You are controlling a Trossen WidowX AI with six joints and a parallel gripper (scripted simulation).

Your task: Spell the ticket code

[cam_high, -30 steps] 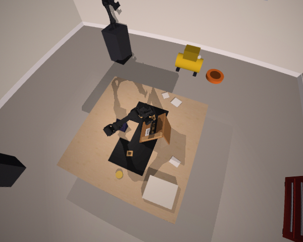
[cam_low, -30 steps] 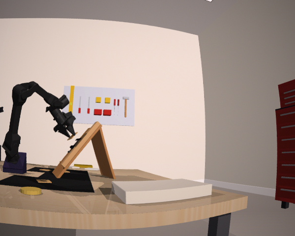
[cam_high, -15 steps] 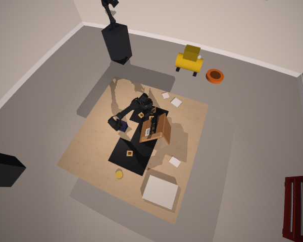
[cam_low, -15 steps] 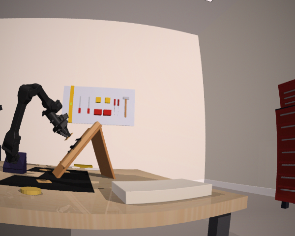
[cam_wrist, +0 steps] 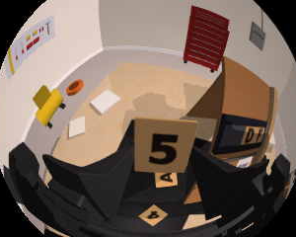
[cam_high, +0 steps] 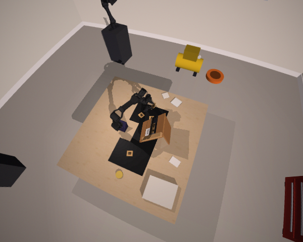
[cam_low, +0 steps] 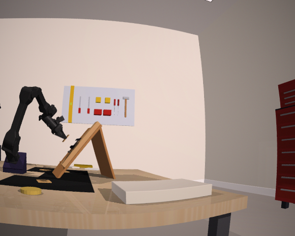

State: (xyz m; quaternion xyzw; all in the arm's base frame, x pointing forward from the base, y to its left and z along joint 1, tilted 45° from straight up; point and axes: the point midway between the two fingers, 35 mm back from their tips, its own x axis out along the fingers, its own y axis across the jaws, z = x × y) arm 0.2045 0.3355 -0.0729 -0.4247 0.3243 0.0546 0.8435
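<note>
Right now the white ticket is 24 cm to the right of my gripper tip, 11 cm below it and 7 cm ahead of it. From my gripper tip the other things lie so: black mat: 27 cm to the right, 21 cm below, 5 cm behind; then white slab: 66 cm to the right, 44 cm ahead, 19 cm below.
</note>
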